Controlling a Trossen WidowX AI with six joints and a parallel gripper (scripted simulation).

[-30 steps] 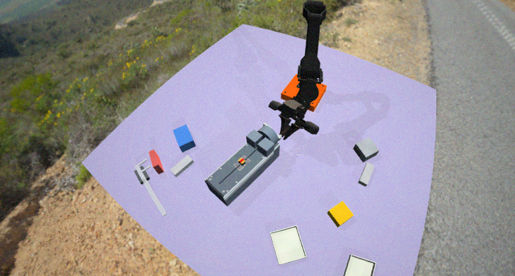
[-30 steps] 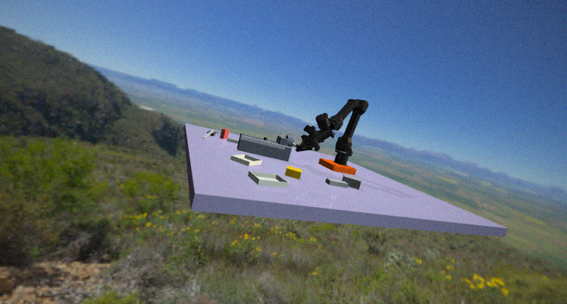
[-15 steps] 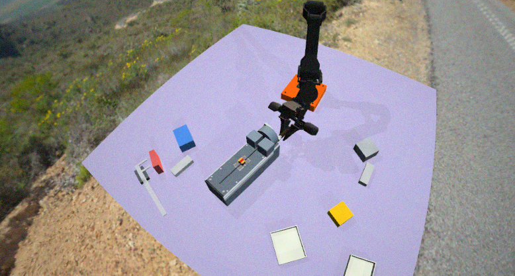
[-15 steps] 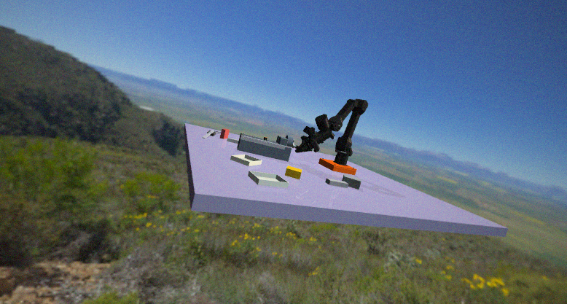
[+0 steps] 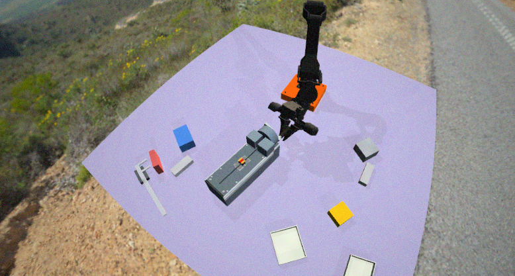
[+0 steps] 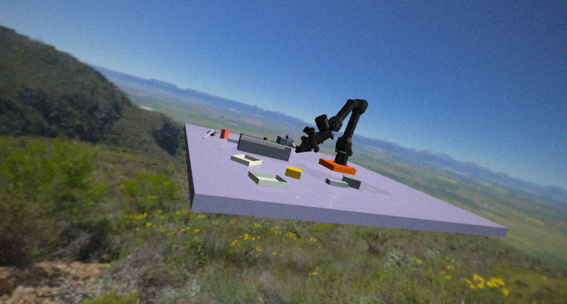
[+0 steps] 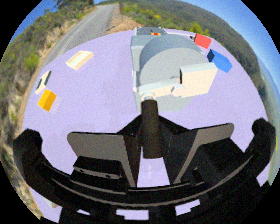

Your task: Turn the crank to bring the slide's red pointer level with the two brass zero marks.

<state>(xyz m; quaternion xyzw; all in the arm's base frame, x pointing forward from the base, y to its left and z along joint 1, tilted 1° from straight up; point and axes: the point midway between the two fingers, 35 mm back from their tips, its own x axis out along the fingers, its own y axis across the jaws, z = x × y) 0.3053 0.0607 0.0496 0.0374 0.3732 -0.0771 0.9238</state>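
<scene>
Right now my gripper tip is 20 mm below the dark crank handle and 20 mm past it. Also, from my gripper tip: red pointer: 160 mm ahead, 60 mm to the right, 30 mm above; then yellow block: 300 mm to the left, 130 mm ahead, 40 mm below; then grey cube: 290 mm to the left, 150 mm behind, 40 mm below.
</scene>
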